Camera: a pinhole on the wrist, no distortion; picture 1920 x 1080 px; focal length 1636.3 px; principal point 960.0 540.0 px. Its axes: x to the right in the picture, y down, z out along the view. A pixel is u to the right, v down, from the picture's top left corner.
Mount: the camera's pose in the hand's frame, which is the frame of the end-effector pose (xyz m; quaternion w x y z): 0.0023 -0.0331 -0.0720 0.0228 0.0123 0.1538 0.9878
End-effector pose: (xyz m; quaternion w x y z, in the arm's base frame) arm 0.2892 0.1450 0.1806 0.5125 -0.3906 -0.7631 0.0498
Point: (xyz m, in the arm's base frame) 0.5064 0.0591 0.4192
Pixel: behind the camera
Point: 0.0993 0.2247 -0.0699
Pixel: 1457 619
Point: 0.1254 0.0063 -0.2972
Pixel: outside the picture
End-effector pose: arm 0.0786 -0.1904 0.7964 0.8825 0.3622 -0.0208 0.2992
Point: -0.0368 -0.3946 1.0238
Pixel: 1653 517
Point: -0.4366 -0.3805 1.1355
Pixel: outside the picture
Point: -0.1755 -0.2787 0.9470
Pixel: outside the picture
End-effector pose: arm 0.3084 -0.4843 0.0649 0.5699 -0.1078 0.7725 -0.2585
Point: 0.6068 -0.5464 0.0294
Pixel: 1183 898
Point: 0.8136 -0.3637 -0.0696
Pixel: 1331 299
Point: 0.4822 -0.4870 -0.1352
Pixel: 472 181
